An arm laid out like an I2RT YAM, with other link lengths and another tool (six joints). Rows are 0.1 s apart.
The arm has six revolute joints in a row. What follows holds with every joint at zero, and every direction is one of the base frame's.
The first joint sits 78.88 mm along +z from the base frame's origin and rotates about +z.
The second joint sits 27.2 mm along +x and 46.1 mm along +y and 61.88 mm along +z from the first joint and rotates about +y.
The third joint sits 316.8 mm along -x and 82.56 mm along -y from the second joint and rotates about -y.
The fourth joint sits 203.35 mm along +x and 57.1 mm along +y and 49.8 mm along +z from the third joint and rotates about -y.
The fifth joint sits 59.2 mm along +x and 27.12 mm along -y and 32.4 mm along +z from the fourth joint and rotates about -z.
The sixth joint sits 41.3 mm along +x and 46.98 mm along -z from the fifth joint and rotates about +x.
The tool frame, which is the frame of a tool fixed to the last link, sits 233 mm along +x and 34 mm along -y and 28 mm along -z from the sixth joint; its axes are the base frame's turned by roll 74.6, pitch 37.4 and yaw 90 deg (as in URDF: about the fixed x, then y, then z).
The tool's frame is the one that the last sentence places.
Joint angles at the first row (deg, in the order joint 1, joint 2, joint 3, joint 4, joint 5, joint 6):
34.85, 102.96, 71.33, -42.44, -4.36, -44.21
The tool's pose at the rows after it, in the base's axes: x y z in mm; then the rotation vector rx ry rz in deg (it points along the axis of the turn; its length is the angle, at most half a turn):
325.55 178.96 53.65 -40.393 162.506 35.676
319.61 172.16 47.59 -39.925 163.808 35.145
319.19 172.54 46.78 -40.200 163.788 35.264
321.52 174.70 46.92 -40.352 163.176 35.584
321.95 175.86 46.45 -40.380 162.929 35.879
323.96 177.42 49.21 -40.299 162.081 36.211
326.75 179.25 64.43 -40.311 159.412 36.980
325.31 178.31 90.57 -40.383 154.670 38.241
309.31 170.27 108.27 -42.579 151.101 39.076
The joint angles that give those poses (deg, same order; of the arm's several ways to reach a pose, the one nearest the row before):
33.50, 102.74, 69.87, -42.35, -4.14, -44.56
33.17, 102.74, 68.53, -42.22, -4.08, -44.58
33.17, 102.76, 68.34, -42.02, -4.19, -44.75
33.17, 102.76, 68.18, -41.30, -4.29, -44.84
33.17, 102.74, 67.94, -40.84, -4.45, -44.84
33.17, 102.26, 67.79, -40.34, -4.49, -44.77
33.17, 99.64, 67.68, -40.29, -4.49, -44.77
33.17, 93.97, 66.04, -39.79, -4.49, -44.84
33.17, 87.18, 62.15, -39.70, -4.89, -46.39

